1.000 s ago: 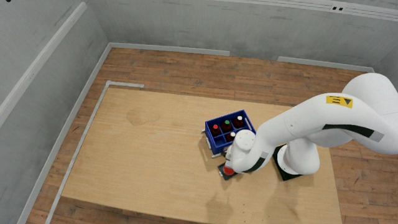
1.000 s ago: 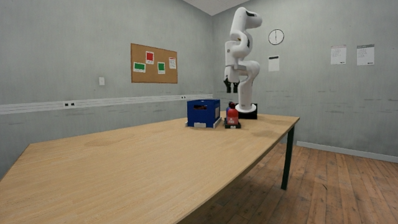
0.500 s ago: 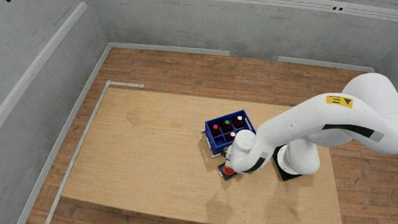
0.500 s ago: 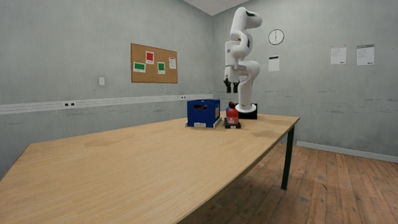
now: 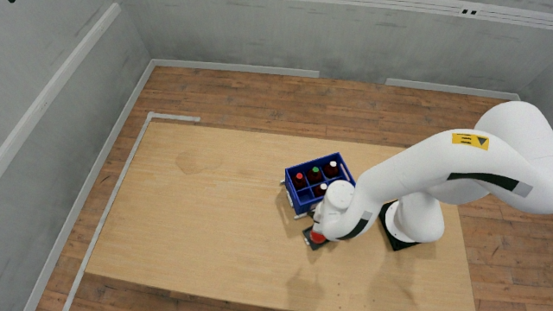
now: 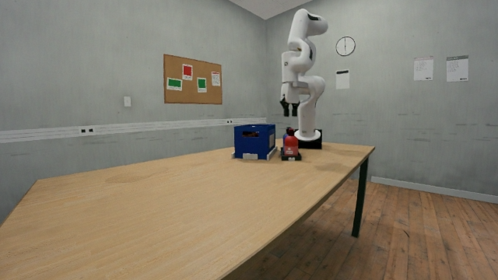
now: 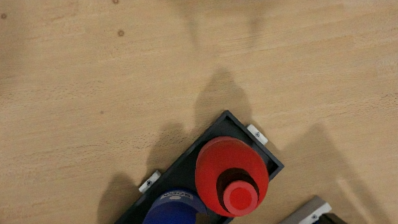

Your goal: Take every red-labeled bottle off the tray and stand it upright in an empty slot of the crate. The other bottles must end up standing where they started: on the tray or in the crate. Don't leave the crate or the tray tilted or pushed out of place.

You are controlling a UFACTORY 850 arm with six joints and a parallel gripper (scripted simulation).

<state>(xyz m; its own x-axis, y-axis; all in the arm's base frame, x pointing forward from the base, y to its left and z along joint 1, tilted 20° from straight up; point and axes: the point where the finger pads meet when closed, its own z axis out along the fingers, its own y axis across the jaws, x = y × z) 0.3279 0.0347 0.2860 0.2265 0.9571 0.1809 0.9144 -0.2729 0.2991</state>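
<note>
Now: hand 160 mm above the red-labeled bottle. Round my hand: blue-labeled bottle (160 mm below, 80 mm behind, 50 mm to the right); then green-labeled bottle (160 mm below, 150 mm behind, 90 mm to the right); then dark tray (230 mm below, 70 mm behind, 40 mm to the right).
</note>
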